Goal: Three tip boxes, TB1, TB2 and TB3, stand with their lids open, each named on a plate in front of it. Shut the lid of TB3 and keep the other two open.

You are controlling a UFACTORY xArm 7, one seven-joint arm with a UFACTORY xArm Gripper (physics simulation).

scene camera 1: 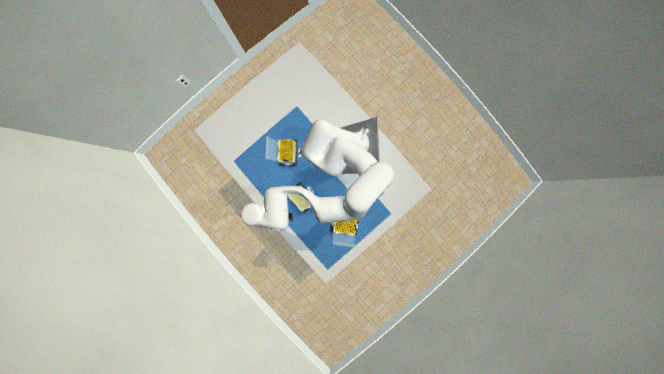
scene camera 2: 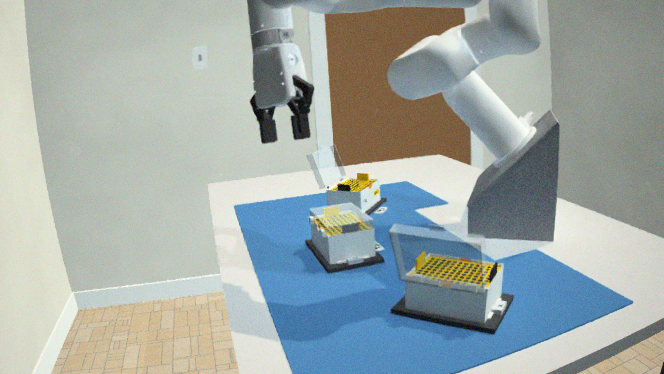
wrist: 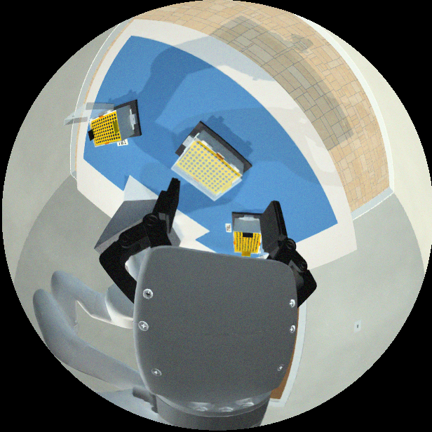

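Pixels of known places: gripper, fingertip midpoint: [scene camera 2: 285,140]; arm's base, origin of the base link: [scene camera 1: 358,144] [scene camera 2: 516,148].
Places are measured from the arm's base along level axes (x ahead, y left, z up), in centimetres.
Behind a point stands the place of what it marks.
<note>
The middle box [scene camera 1: 299,201] @(x 41.7, y -7.8, z -7.8 cm) [scene camera 2: 345,247] @(x 42.6, y -2.8, z -12.0 cm) [wrist: 207,170], TB3 by elimination, has its clear lid [scene camera 2: 357,209] @(x 36.3, y -8.5, z -7.8 cm) lying flat over the yellow rack. Its plate [scene camera 2: 379,246] @(x 33.2, y -6.2, z -15.3 cm) is unreadable. TB1 [scene camera 1: 345,227] [scene camera 2: 445,300] [wrist: 106,128], with its name plate [wrist: 122,143], has its clear lid [scene camera 1: 344,240] @(x 44.4, y 24.0, z -5.9 cm) [scene camera 2: 435,245] @(x 45.7, y 24.5, z -2.5 cm) standing open. The box nearest the door [scene camera 1: 287,151] [scene camera 2: 345,201] [wrist: 247,241] has a small plate [wrist: 228,228] that seems to read TB2; its lid [scene camera 1: 271,148] @(x 27.3, y -36.5, z -5.7 cm) [scene camera 2: 327,167] @(x 27.0, y -36.7, z -5.8 cm) is tipped open. My gripper [scene camera 2: 285,134] @(x 48.7, y -10.3, z 6.6 cm) [wrist: 224,199] is open and empty, high above the boxes, touching none.
The boxes stand on a blue mat [scene camera 1: 260,165] @(x 39.2, y -39.5, z -15.6 cm) [scene camera 2: 320,325] @(x 56.0, y 12.7, z -15.5 cm) [wrist: 190,75] on a pale table [scene camera 1: 300,65] @(x -24.2, y -57.2, z -15.9 cm) [scene camera 2: 235,195] @(x 42.7, y -65.1, z -15.8 cm). The grey wedge base [scene camera 2: 520,190] @(x 9.9, y 9.2, z -5.6 cm) carries my arm at the table's side. In scene camera 1 the arm [scene camera 1: 332,207] @(x 31.3, y 5.5, z 36.2 cm) partly covers the middle box.
</note>
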